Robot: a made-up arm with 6 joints. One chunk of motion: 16 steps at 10 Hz.
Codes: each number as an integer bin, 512 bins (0 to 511) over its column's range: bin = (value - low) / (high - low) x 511, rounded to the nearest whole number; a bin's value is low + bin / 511 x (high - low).
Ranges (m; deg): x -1.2..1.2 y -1.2..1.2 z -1.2..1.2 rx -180..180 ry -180..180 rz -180..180
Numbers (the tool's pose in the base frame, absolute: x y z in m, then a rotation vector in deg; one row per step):
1: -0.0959 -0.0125 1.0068 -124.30 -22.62 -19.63
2: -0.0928 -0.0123 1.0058 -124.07 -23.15 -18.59
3: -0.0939 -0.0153 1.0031 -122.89 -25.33 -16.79
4: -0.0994 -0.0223 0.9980 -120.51 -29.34 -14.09
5: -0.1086 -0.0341 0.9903 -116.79 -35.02 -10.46
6: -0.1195 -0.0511 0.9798 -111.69 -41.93 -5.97
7: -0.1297 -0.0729 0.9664 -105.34 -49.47 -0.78
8: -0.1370 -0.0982 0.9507 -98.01 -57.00 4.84
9: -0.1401 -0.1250 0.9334 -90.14 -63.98 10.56
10: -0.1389 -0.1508 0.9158 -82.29 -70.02 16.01
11: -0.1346 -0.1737 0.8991 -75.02 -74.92 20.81
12: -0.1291 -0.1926 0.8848 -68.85 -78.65 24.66
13: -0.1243 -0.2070 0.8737 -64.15 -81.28 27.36
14: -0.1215 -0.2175 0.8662 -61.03 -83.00 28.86
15: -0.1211 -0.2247 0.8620 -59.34 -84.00 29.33
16: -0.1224 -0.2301 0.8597 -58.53 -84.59 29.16
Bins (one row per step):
1: 235 253 470 79 223 228
2: 236 253 470 79 223 229
3: 236 252 469 81 220 232
4: 234 251 468 84 214 236
5: 232 248 466 90 206 241
6: 230 245 464 97 196 247
7: 228 240 461 106 185 254
8: 226 235 458 116 175 262
9: 226 229 454 128 165 270
10: 226 223 450 139 156 278
11: 227 219 447 149 149 285
12: 228 214 444 158 144 291
13: 229 211 442 164 140 294
14: 230 209 440 169 138 296
15: 230 208 439 171 136 297
16: 229 207 439 172 135 297

